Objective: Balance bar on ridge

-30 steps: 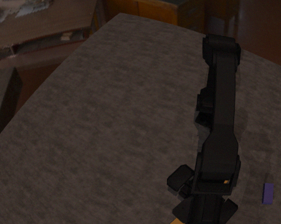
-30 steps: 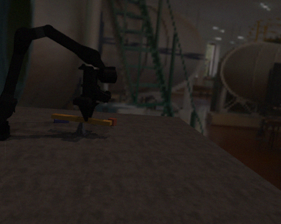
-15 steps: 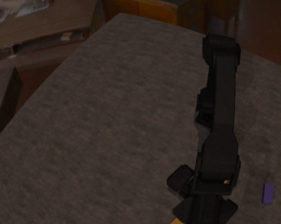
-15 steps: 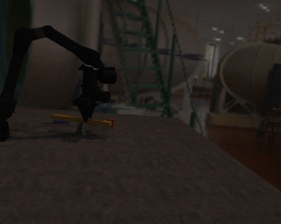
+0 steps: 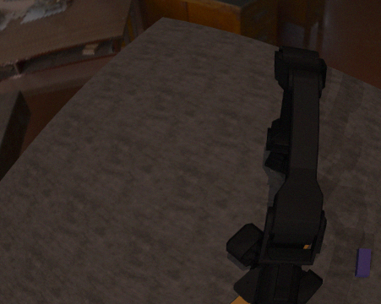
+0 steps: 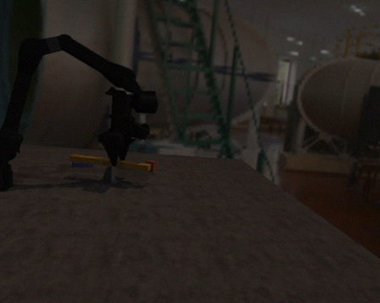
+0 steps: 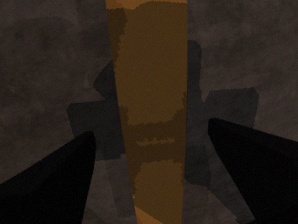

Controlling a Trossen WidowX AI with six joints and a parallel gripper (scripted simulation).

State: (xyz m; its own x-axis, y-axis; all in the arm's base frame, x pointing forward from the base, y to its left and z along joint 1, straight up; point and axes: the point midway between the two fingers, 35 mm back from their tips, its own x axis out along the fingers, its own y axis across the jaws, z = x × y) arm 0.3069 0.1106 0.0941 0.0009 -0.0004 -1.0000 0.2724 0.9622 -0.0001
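My gripper tip is 30 mm past the orange bar and 10 mm to the right of it. The rest, counted from my gripper tip: small purple block 200 mm to the left, 130 mm behind, 50 mm below; small red block 200 mm to the left, 110 mm ahead, 40 mm below.
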